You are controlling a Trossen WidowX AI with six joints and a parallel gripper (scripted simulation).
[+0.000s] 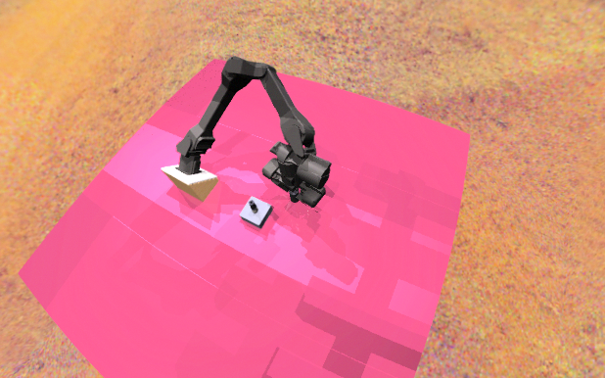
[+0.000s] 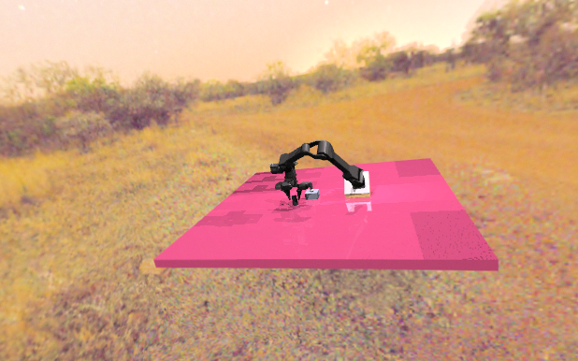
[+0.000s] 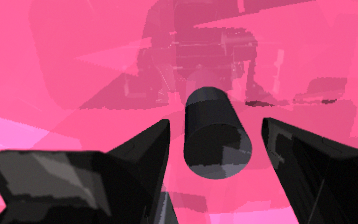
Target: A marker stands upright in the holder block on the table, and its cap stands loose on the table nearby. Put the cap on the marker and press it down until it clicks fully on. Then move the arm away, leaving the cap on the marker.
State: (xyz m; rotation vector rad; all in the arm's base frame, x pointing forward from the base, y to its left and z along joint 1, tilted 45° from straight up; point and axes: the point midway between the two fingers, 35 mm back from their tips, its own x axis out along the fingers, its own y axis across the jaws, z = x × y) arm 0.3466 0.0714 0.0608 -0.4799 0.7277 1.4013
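The dark marker cap is right at my gripper tip. From my gripper tip the other things lie so: holder block (80 mm behind, 100 mm to the right, 10 mm below).
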